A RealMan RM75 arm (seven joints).
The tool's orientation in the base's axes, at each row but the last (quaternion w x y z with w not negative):
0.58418 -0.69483 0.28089 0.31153
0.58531 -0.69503 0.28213 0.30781
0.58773 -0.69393 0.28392 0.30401
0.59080 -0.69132 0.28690 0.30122
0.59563 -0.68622 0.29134 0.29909
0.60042 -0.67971 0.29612 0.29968
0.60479 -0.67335 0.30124 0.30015
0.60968 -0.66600 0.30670 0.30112
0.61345 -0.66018 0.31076 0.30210
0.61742 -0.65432 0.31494 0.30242
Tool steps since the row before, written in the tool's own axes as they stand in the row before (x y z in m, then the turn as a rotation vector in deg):
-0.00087 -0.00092 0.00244 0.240 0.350 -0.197
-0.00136 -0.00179 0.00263 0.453 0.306 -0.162
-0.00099 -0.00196 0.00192 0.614 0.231 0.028
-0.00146 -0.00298 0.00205 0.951 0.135 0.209
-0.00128 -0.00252 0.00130 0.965 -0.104 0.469
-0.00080 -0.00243 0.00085 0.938 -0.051 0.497
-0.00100 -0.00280 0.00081 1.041 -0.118 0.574
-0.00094 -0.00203 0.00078 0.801 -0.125 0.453
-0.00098 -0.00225 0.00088 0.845 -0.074 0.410
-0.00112 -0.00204 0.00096 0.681 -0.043 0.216
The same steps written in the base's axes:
-0.00013 0.00258 0.00095 -0.088 -0.257 -0.381
0.00020 0.00292 0.00185 0.081 -0.222 -0.519
0.00066 0.00222 0.00177 0.225 -0.029 -0.616
0.00113 0.00250 0.00278 0.504 0.150 -0.831
0.00099 0.00165 0.00245 0.677 0.436 -0.716
0.00129 0.00113 0.00208 0.618 0.459 -0.732
0.00148 0.00109 0.00247 0.732 0.537 -0.776
0.00096 0.00096 0.00194 0.590 0.427 -0.576
0.00113 0.00104 0.00211 0.578 0.380 -0.640
0.00090 0.00108 0.00209 0.454 0.191 -0.520

